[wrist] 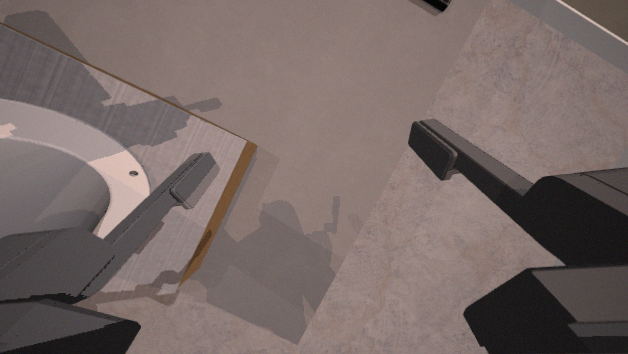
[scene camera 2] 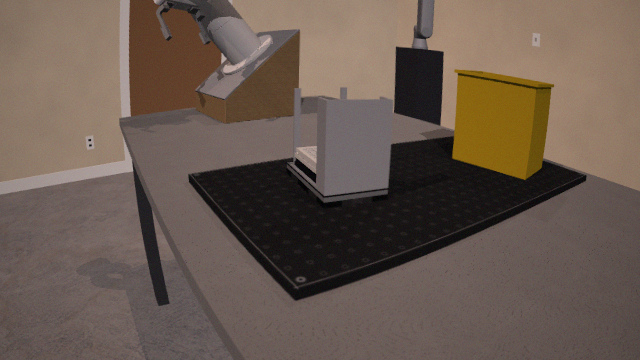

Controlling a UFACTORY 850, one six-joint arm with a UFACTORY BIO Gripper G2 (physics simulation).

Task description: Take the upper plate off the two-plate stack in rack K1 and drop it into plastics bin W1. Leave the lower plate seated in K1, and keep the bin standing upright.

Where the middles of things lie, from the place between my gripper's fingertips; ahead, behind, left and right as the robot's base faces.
Right now the yellow bin W1 [scene camera 2: 501, 121] is 59 cm ahead of my hand, 50 cm to the left of it and 14 cm below it.
